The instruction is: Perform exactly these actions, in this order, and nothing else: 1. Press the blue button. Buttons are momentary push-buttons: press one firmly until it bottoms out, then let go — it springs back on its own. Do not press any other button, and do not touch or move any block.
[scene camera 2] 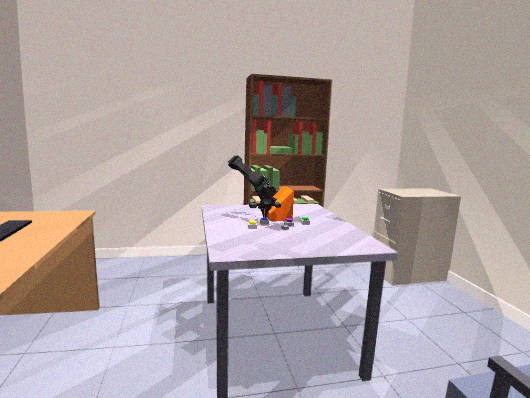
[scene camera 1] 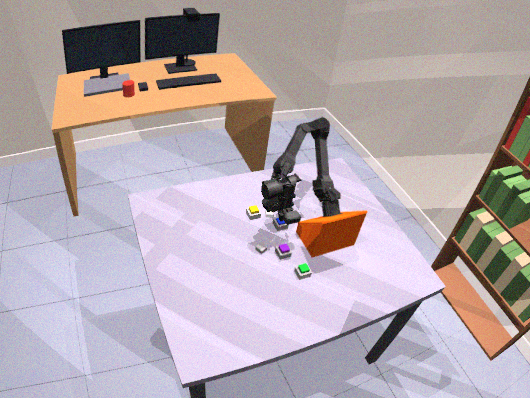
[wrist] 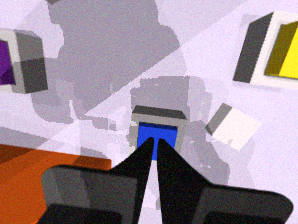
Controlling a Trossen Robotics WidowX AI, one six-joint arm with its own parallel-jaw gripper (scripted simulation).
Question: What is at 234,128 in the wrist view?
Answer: A small white block.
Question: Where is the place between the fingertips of the gripper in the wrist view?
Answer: At 155,142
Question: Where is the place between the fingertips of the gripper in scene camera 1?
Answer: At 280,220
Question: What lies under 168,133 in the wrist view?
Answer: A blue button.
